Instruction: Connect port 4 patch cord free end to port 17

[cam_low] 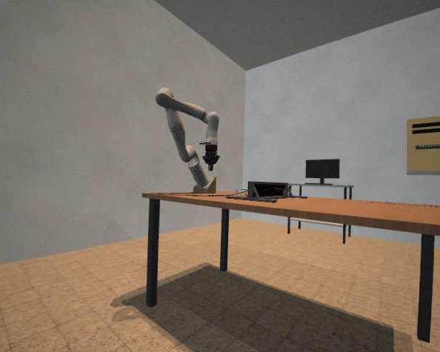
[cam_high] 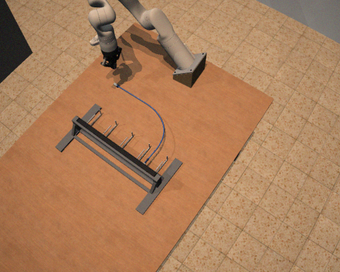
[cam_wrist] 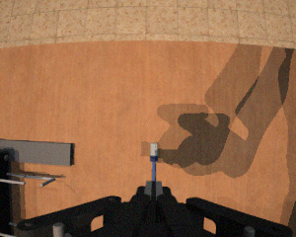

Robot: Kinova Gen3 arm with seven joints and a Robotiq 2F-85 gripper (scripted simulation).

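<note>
Right now my hand is 17 cm above the plug and 2 cm to the left of it.
</note>
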